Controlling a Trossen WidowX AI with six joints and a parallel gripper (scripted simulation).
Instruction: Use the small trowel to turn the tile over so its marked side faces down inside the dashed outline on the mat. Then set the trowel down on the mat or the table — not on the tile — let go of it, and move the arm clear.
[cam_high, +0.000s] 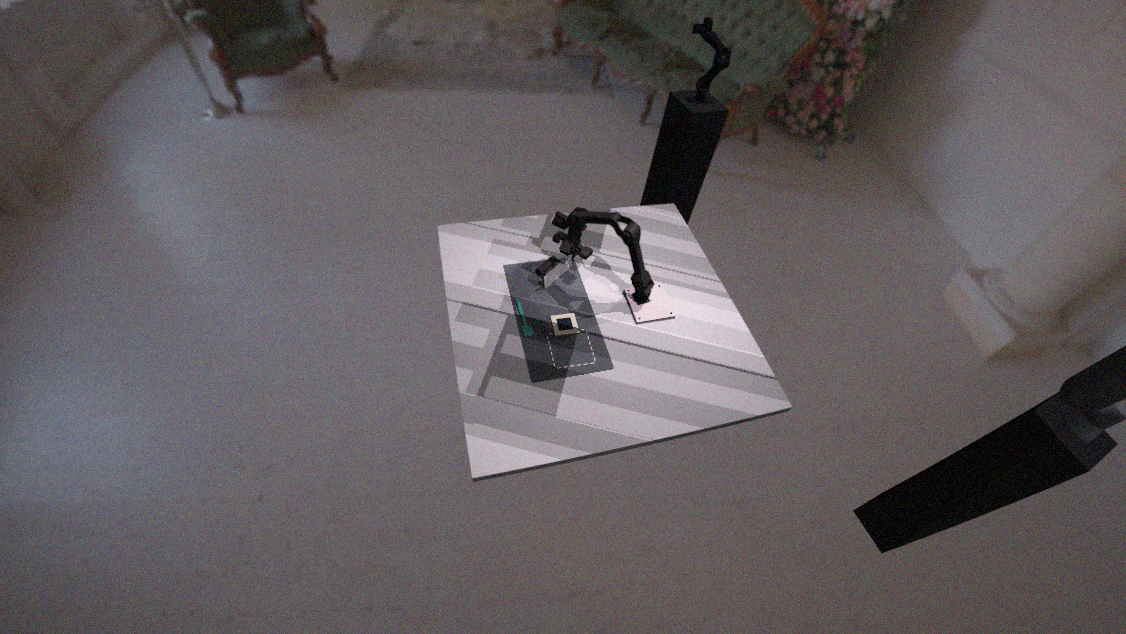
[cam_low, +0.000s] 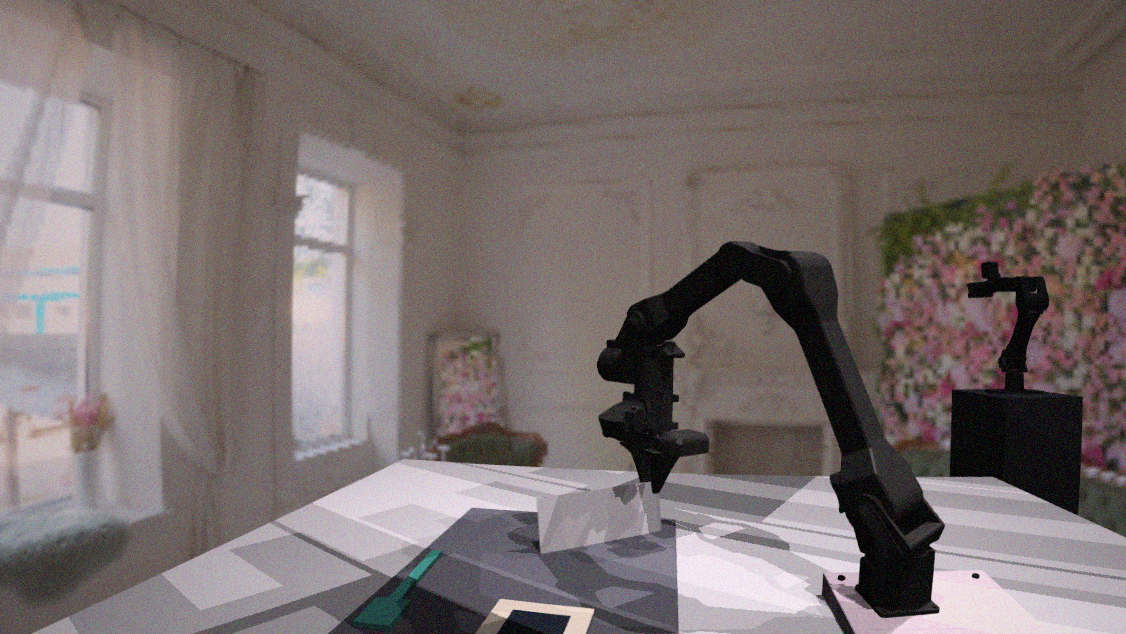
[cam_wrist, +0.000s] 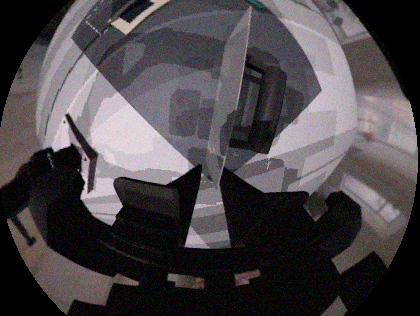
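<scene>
My gripper tip is 70 mm short of the trowel and 30 mm above it. From my gripper tip the other things lie so: teal flat tool: 310 mm ahead, 240 mm to the left, 60 mm below; then tile: 150 mm ahead, 310 mm to the left, 60 mm below; then dark mat: 170 mm ahead, 230 mm to the left, 80 mm below.
</scene>
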